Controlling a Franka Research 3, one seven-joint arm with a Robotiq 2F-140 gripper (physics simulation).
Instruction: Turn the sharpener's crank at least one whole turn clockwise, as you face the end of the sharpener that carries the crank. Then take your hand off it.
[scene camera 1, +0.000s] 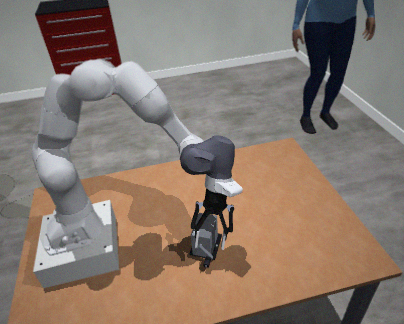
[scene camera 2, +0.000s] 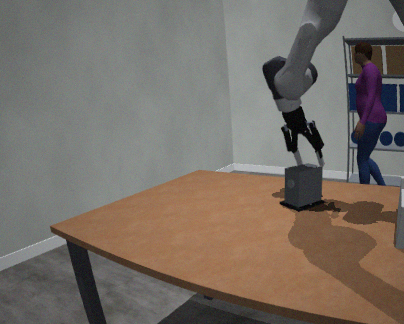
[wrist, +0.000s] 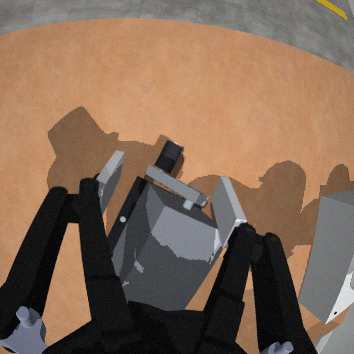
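The dark grey sharpener (scene camera 1: 200, 234) (scene camera 2: 305, 186) (wrist: 175, 242) stands upright on a black base on the table. Its crank has a light grey arm (wrist: 176, 186) (scene camera 1: 204, 250) across the end face, with a black handle (wrist: 170, 156) (scene camera 1: 205, 265) sticking out at the arm's low end, near the table top. My gripper (scene camera 1: 209, 242) (scene camera 2: 309, 160) (wrist: 169, 176) is open and empty. In the wrist view its two pads stand wide apart, one on each side of the sharpener's crank end. Whether a pad touches the sharpener or crank I cannot tell. The crank is hidden in scene camera 2.
The wooden table (scene camera 1: 300, 215) (scene camera 2: 175, 225) (wrist: 150, 65) bears the sharpener and the arm's white base block (scene camera 1: 95, 267) (wrist: 325, 250). A red drawer cabinet (scene camera 1: 80, 37) stands behind. A person in blue (scene camera 1: 330, 50) and a person in purple (scene camera 2: 370, 95) stand beyond the table.
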